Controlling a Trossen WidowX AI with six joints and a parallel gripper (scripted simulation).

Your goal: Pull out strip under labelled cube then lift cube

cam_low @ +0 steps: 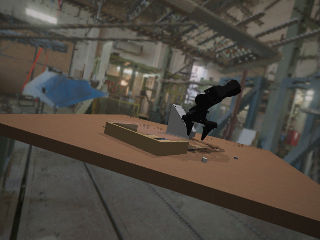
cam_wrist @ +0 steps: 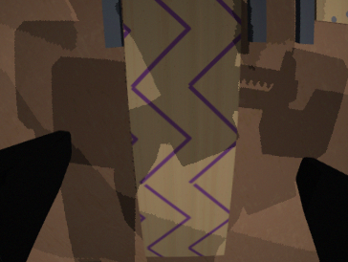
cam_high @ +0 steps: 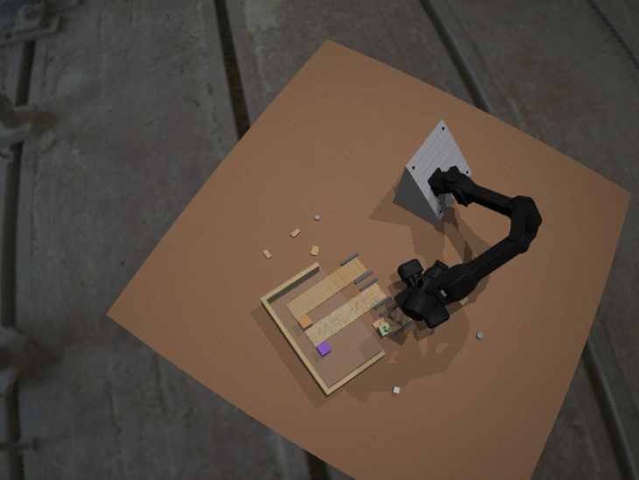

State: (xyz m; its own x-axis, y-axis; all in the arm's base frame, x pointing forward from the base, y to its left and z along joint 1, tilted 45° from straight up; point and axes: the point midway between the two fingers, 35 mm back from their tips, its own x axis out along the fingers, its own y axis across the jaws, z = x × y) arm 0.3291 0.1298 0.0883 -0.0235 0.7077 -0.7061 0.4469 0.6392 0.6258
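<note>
The zigzag strip lies 10 mm ahead of my gripper tip and 50 mm below it. From my gripper tip the other things lie so: white block (230 mm ahead, 100 mm to the left, 40 mm below).
</note>
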